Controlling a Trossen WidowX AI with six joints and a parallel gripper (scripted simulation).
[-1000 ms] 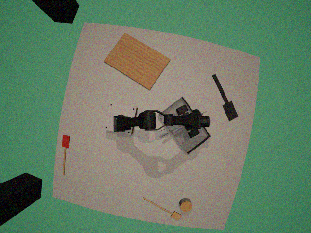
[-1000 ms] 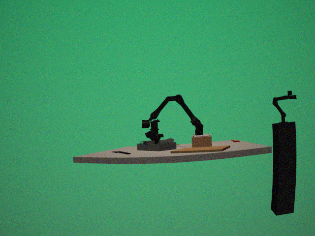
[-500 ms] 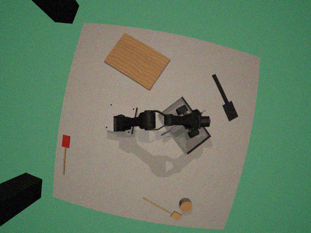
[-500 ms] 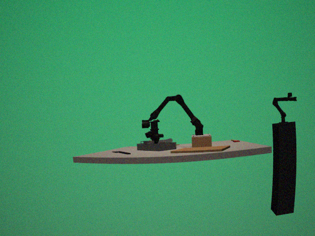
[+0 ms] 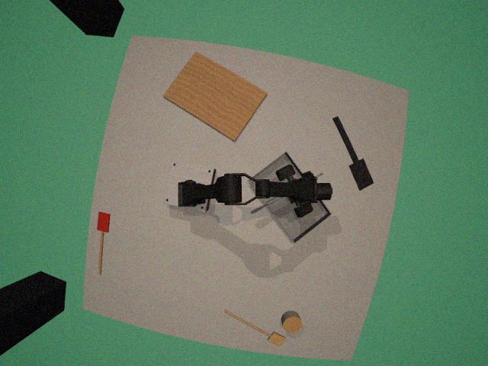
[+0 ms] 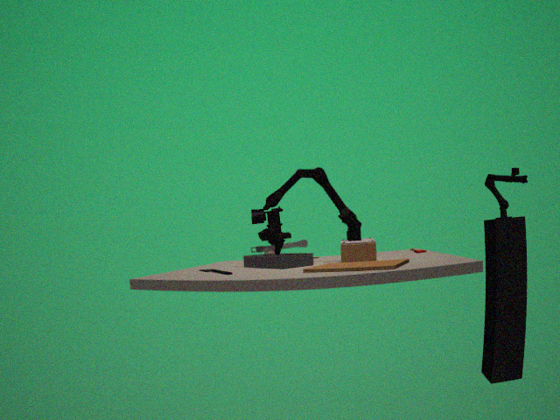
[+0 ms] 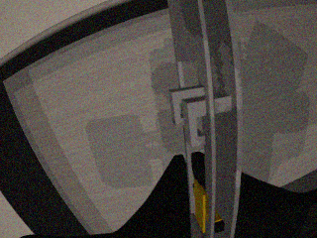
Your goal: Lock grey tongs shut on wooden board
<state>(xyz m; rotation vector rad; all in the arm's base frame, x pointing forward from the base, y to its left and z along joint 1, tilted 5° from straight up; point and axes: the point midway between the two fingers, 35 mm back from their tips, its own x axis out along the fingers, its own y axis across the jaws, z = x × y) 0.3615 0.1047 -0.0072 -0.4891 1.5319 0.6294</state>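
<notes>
Right now my gripper tip is 30 mm to the left of the roasting tin, 30 mm above it and 10 mm short of it. Round my gripper tip: wooden board (380 mm behind, 310 mm to the left, 50 mm below); black spatula (240 mm ahead, 200 mm to the left, 50 mm below); yellow mark (40 mm above, 10 mm to the left, 10 mm ahead).
</notes>
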